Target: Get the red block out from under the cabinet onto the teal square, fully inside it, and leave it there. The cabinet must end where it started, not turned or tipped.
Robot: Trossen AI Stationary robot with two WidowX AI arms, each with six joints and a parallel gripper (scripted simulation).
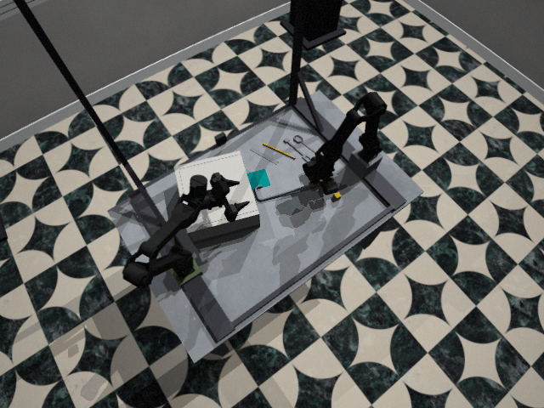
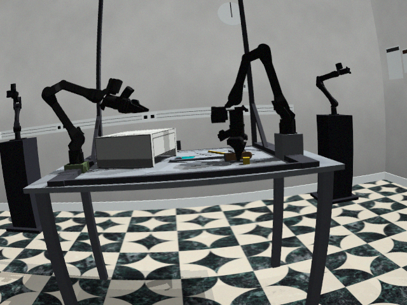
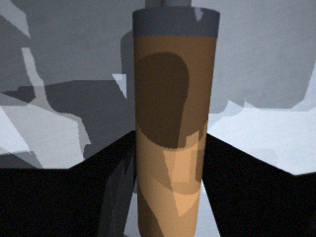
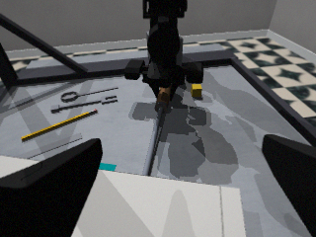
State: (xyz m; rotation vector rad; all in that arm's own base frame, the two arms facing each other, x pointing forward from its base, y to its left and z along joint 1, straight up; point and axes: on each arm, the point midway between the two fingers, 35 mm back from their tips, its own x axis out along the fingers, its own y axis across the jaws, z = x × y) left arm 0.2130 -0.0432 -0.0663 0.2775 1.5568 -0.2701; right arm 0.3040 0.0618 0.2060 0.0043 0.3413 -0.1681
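My left hand is 180 mm past the teal square, 230 mm to the left of it and 40 mm above it. Also, from my left hand: small yellow cube: 90 mm ahead, 20 mm to the left, 20 mm below; yellow pencil: 250 mm behind, 60 mm to the right, 30 mm below; wooden-handled tool: 70 mm behind, 120 mm to the right, 20 mm below.
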